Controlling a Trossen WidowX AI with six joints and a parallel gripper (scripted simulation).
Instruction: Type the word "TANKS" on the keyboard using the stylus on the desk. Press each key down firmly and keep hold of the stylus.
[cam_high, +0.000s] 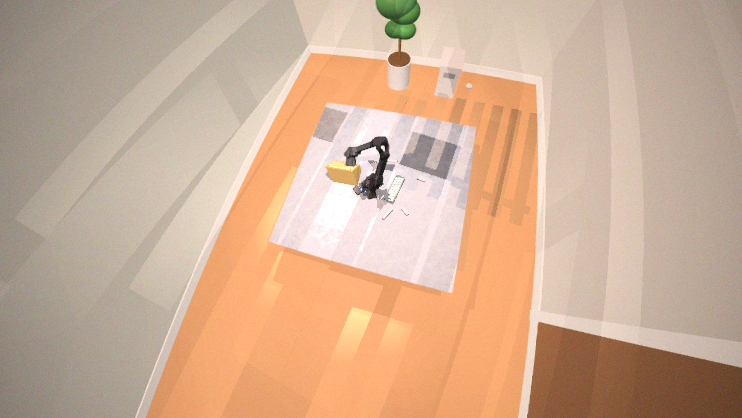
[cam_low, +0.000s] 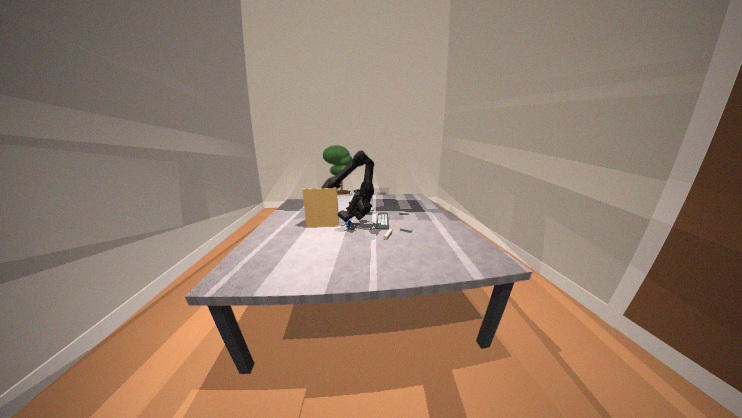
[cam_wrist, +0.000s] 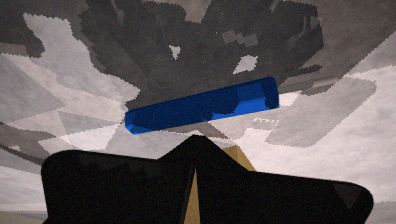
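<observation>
The grey stylus tip is 70 mm to the right of my gripper tip and 10 mm below it. From my gripper tip the other things lie so: blue stylus: 40 mm to the right, 10 mm below, 10 mm ahead.
</observation>
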